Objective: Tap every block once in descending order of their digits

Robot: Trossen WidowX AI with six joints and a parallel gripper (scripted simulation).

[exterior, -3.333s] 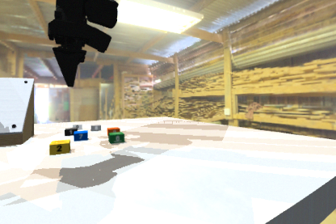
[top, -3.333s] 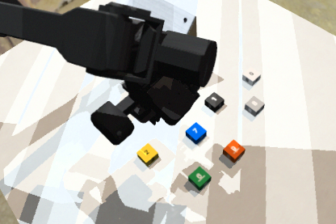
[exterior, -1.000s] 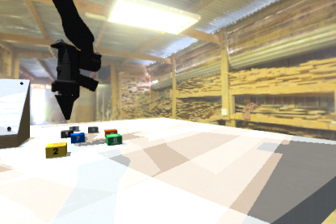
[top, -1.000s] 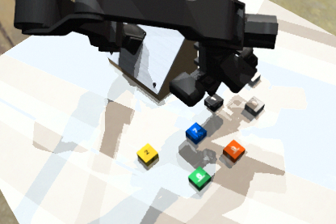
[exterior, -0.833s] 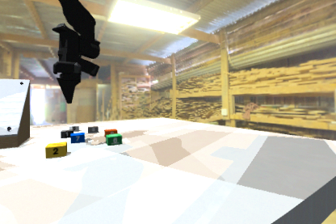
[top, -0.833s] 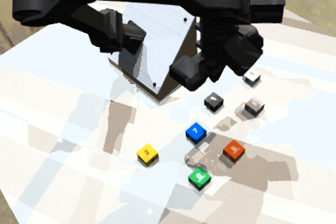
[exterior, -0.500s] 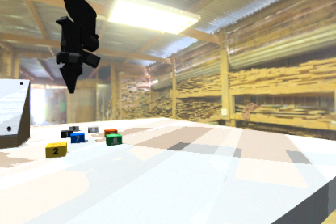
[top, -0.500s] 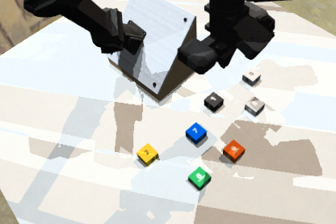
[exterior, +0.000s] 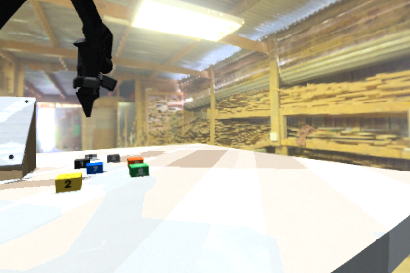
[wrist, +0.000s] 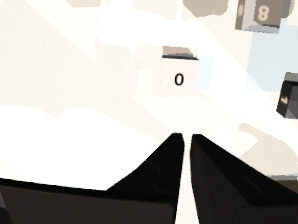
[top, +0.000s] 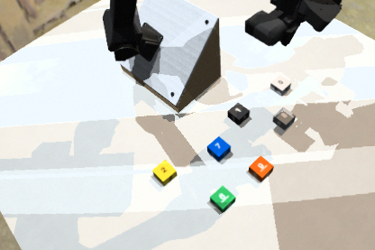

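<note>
Now: the light block 110 mm below my gripper tip and 10 mm ahead of it. The rest, counted from my gripper tip: blue block: 210 mm to the right, 110 mm below, 20 mm ahead; orange block: 180 mm to the right, 110 mm below, 110 mm ahead; dark grey block: 120 mm to the right, 110 mm below, 10 mm behind.
</note>
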